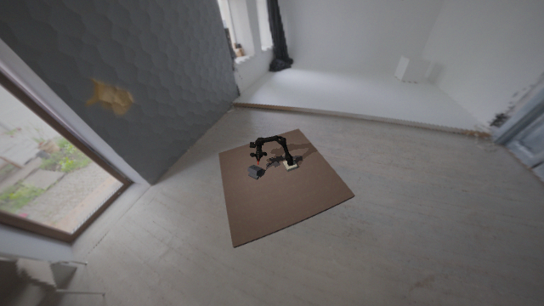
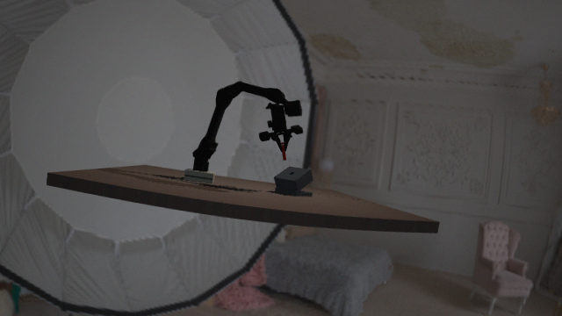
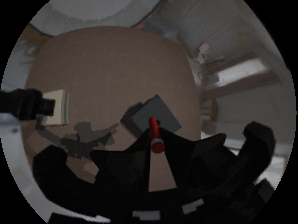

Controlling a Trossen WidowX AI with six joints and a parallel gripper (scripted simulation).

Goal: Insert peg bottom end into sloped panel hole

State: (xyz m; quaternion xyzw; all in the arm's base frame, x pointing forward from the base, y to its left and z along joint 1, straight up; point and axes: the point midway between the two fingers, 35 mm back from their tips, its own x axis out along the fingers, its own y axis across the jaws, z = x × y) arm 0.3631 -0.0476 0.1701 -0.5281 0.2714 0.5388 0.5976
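The dark sloped panel is 6 cm ahead of my gripper tip, 2 cm to the left of it and 12 cm below it. Also, from my gripper tip: red peg (1 cm to the right, 1 cm above).
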